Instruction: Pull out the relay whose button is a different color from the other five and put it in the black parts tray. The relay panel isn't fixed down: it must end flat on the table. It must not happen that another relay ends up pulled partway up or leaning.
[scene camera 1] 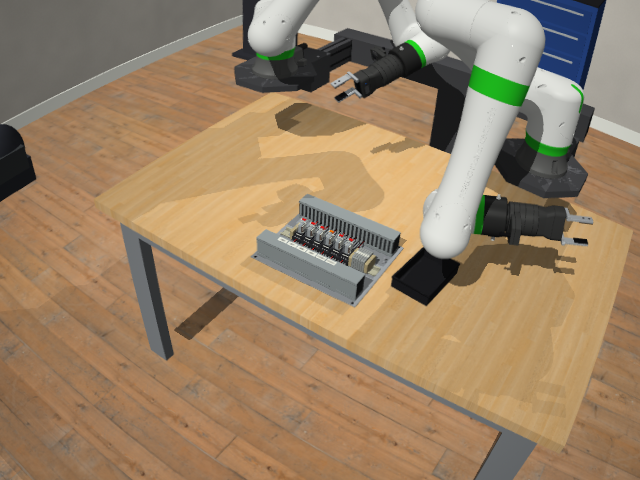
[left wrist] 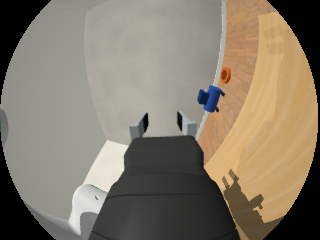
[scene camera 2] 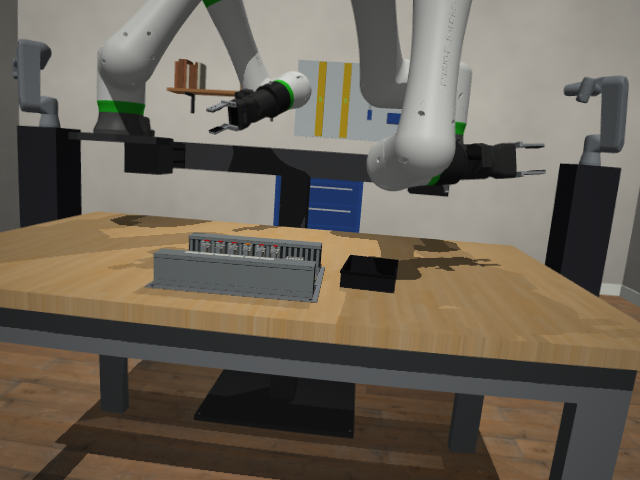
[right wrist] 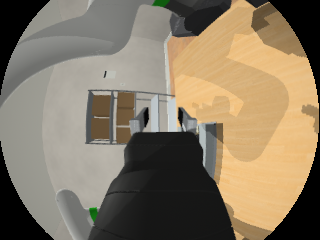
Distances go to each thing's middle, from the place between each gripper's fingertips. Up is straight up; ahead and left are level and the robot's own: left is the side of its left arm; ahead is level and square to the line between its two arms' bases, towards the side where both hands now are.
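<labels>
Grey relay panel [scene camera 1: 329, 271]: 300 mm below my right hand [scene camera 2: 210, 121], 270 mm ahead of it, 160 mm to the left of it. Black parts tray [scene camera 1: 428, 275]: 310 mm below my right hand, 210 mm ahead of it, 420 mm to the left of it. Going by their middles, grey relay panel nearest to my right hand of the things named here.
From the black parts tray, my left hand [scene camera 1: 589, 231]: 270 mm above, 70 mm short of it, 340 mm to the left of it. Grey relay panel: 250 mm below my left hand, 130 mm ahead of it, 600 mm to the right of it. By its middle, black parts tray is nearer to my left hand than to my right hand.
</labels>
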